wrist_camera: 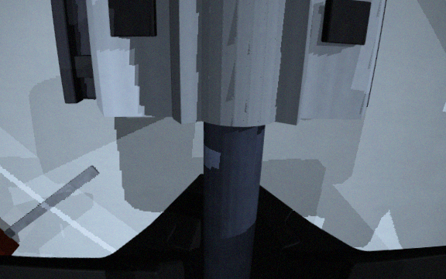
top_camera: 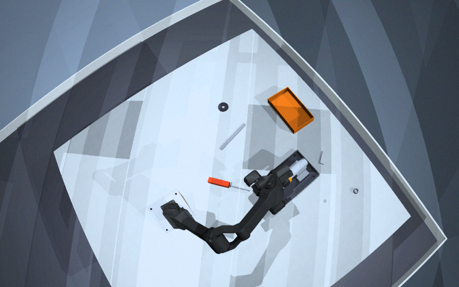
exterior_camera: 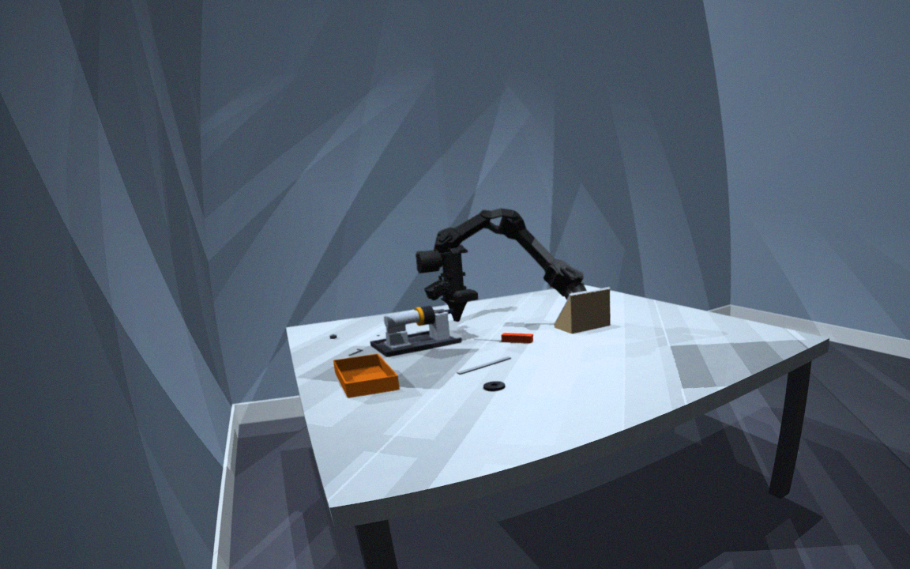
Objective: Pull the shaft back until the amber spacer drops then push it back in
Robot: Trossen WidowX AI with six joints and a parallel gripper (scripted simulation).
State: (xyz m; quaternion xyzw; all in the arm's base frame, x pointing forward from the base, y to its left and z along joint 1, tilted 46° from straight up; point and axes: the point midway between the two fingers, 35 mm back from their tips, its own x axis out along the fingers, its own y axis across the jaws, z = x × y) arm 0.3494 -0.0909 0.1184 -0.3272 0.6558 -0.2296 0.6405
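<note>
The dark shaft lies 80 mm ahead of my gripper tip, 30 mm above it and 10 mm to the left of it. From my gripper tip the other things lie so: allen key (310 mm ahead, 40 mm below, 10 mm to the left); then amber spacer (120 mm ahead, 30 mm above, 20 mm to the left); then grey strip (320 mm to the left, 40 mm below, 40 mm ahead).
</note>
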